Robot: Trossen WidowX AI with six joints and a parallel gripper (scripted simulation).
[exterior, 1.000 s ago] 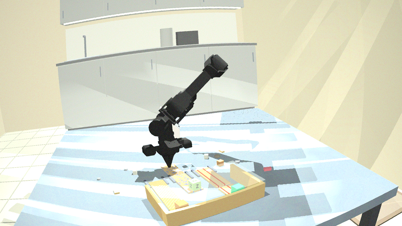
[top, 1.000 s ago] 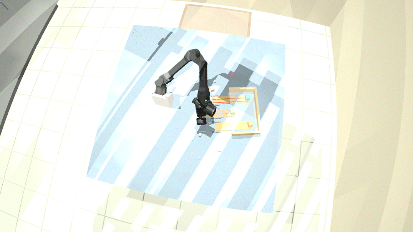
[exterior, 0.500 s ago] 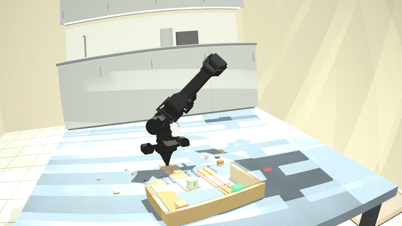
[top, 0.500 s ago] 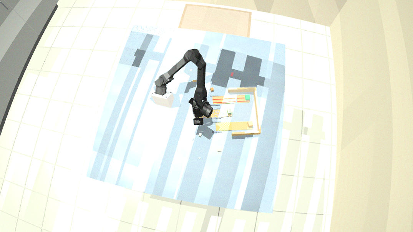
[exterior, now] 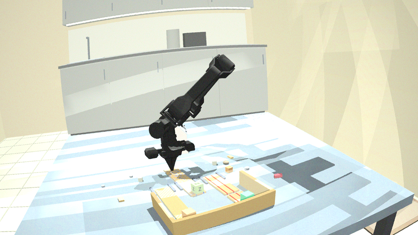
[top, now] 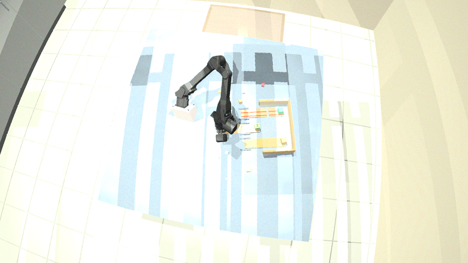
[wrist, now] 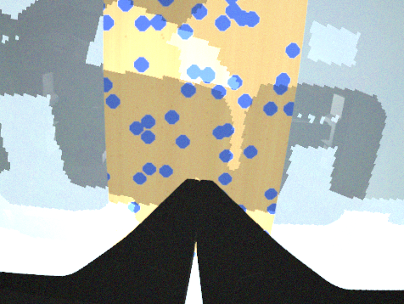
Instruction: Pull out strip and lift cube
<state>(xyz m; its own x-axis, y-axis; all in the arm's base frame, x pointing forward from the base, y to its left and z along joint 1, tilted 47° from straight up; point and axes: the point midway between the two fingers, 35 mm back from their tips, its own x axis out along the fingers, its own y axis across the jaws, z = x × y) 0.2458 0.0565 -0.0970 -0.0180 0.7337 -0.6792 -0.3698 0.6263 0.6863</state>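
My gripper tip is 90 mm short of the strip and 40 mm to the right of it.
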